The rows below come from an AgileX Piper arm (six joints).
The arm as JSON. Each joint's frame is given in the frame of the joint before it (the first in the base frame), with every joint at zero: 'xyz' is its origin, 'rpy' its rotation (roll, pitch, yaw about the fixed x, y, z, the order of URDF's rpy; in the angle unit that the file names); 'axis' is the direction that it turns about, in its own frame. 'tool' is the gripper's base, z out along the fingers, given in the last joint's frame.
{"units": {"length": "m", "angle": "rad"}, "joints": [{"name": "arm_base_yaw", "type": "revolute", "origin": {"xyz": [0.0, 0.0, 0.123], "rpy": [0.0, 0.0, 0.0]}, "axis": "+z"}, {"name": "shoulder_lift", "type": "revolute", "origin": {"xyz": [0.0, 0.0, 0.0], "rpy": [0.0, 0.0, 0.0]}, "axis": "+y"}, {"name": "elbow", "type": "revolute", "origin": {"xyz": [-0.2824, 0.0, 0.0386], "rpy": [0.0, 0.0, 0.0]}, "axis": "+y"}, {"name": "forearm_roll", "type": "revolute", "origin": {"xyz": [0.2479, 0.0, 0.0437], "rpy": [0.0, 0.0, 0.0]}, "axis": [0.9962, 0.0, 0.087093]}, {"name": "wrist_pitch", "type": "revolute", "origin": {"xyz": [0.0, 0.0, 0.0], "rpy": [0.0, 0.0, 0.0]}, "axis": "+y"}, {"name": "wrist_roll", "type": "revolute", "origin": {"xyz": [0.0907, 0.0, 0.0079], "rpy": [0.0, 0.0, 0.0]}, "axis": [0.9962, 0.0, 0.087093]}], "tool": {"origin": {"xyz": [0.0, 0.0, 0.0], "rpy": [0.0, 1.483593, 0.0]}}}
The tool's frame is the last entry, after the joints.
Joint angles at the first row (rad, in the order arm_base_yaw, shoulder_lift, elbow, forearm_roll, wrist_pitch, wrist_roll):
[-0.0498 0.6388 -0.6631 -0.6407 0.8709 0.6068]
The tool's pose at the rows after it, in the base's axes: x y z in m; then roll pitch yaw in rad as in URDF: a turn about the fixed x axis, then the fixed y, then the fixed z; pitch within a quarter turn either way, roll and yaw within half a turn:
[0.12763 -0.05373 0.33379 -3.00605 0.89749 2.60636]
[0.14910 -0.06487 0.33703 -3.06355 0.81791 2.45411]
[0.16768 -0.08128 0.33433 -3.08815 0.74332 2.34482]
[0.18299 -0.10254 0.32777 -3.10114 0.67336 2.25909]
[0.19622 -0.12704 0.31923 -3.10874 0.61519 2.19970]
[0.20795 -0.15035 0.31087 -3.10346 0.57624 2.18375]
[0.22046 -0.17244 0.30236 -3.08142 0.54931 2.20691]
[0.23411 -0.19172 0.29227 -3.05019 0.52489 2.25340]
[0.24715 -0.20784 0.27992 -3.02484 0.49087 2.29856]
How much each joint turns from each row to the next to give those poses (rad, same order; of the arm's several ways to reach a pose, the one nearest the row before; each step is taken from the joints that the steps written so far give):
[-0.0478 0.1368 -0.1047 0.0465 0.0648 0.0750]
[-0.0702 0.1221 -0.0798 0.0464 0.0322 0.0366]
[-0.0906 0.1088 -0.0600 0.0539 0.0069 -0.0020]
[-0.1016 0.1014 -0.0496 0.0599 -0.0085 -0.0300]
[-0.0986 0.0987 -0.0468 0.0585 -0.0218 -0.0505]
[-0.0755 0.0901 -0.0461 0.0438 -0.0267 -0.0647]
[-0.0535 0.0897 -0.0511 0.0266 -0.0259 -0.0730]
[-0.0322 0.0885 -0.0514 0.0126 -0.0222 -0.0689]
[-0.0206 0.0843 -0.0477 0.0135 -0.0121 -0.0615]

